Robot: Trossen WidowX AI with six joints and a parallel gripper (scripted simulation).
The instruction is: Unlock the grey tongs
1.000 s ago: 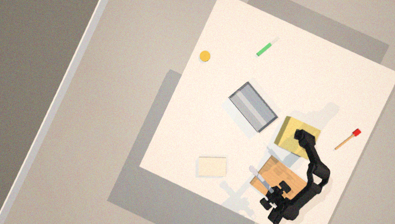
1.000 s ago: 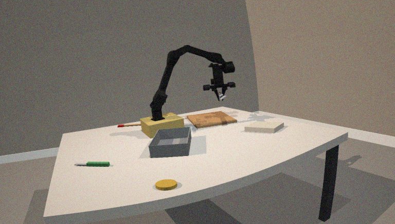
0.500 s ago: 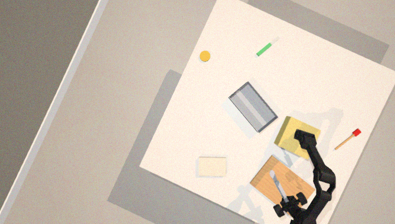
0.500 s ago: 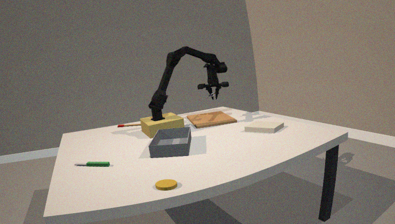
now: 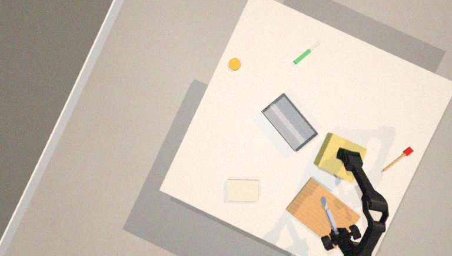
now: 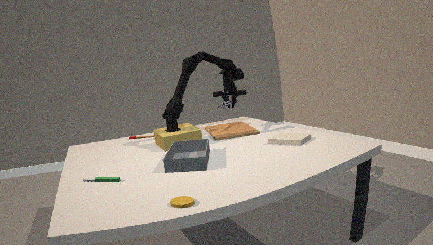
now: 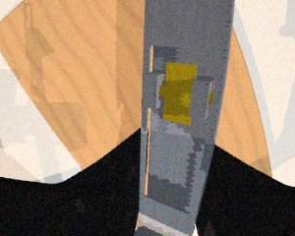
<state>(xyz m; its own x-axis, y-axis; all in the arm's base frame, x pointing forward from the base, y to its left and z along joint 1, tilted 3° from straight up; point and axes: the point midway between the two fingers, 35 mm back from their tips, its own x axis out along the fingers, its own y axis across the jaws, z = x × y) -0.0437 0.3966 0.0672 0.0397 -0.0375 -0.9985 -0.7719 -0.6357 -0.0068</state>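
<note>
The yellow lock piece lies 20 mm behind my gripper tip, 30 mm to the left of it and 40 mm above it. Also, from my gripper tip: wooden board: 20 mm ahead, 30 mm to the right, 120 mm below; then red-tipped stick: 310 mm behind, 480 mm to the right, 120 mm below; then cream slab: 500 mm ahead, 20 mm to the right, 110 mm below.
</note>
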